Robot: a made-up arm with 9 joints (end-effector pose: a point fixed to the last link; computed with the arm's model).
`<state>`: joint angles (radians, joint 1 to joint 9).
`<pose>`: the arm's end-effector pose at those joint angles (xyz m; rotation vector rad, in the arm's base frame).
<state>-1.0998 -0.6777 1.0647 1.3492 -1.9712 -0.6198 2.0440 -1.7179 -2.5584</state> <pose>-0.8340 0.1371 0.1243 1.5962 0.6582 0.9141</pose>
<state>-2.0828 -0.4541 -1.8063 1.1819 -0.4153 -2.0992 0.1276 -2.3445 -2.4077</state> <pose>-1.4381 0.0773 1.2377 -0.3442 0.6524 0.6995</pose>
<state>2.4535 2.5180 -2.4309 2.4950 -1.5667 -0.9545 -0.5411 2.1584 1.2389</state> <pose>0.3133 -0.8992 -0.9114 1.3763 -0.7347 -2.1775</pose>
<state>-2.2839 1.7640 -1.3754 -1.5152 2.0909 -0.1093 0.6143 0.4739 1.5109</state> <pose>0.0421 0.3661 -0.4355 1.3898 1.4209 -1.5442</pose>
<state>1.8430 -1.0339 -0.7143 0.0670 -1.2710 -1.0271 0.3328 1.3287 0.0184</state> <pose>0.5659 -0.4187 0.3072 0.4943 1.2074 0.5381</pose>
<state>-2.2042 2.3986 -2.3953 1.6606 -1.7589 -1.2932 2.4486 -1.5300 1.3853</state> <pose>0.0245 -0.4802 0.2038 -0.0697 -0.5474 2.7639</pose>
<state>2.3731 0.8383 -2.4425 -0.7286 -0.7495 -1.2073 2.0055 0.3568 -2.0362</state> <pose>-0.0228 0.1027 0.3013 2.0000 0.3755 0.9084</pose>
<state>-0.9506 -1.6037 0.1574 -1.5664 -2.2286 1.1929 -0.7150 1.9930 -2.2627</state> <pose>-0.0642 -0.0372 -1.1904 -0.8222 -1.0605 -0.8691</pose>
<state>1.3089 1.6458 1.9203 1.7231 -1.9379 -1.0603 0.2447 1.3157 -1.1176</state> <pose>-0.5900 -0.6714 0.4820 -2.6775 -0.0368 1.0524</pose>
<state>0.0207 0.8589 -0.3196 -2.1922 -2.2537 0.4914 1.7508 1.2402 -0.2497</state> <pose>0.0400 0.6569 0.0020 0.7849 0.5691 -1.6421</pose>
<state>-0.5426 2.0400 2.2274 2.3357 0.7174 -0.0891 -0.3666 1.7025 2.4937</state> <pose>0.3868 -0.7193 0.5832 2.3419 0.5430 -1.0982</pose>
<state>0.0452 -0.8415 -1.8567 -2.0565 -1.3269 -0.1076 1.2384 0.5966 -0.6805</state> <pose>0.1130 0.4206 -0.9819 -1.1976 1.8911 -1.5782</pose>
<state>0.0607 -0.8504 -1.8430 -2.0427 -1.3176 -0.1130 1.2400 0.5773 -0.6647</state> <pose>0.1324 0.4106 -0.9758 -1.1885 1.8681 -1.5862</pose>
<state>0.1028 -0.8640 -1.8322 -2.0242 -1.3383 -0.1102 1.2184 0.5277 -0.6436</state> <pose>0.1764 0.3950 -0.9799 -1.2159 1.8201 -1.6025</pose>
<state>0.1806 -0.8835 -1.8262 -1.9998 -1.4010 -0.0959 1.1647 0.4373 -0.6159</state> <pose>0.2585 0.3697 -0.9930 -1.2893 1.7462 -1.6364</pose>
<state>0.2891 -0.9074 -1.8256 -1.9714 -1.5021 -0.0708 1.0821 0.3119 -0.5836</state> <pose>0.3813 0.3313 -1.0029 -1.3941 1.6692 -1.6949</pose>
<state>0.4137 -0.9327 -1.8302 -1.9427 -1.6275 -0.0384 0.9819 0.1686 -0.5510</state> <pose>0.5330 0.2797 -0.9941 -1.5009 1.6237 -1.7746</pose>
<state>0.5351 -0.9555 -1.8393 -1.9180 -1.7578 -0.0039 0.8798 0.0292 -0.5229</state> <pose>0.6866 0.2205 -0.9608 -1.5822 1.6325 -1.8578</pose>
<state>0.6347 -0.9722 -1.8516 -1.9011 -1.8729 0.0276 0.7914 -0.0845 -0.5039</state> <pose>0.8126 0.1648 -0.9154 -1.6263 1.6875 -1.9237</pose>
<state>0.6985 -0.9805 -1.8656 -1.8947 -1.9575 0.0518 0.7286 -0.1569 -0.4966</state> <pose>0.8918 0.1249 -0.8818 -1.6451 1.7547 -1.9624</pose>
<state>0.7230 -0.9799 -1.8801 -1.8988 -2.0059 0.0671 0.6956 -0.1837 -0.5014</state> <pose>0.9227 0.1082 -0.8766 1.6512 -1.7958 1.9694</pose>
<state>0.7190 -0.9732 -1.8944 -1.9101 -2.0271 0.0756 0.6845 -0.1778 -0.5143</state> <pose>0.9195 0.1099 -0.8959 1.6439 -1.7933 1.9407</pose>
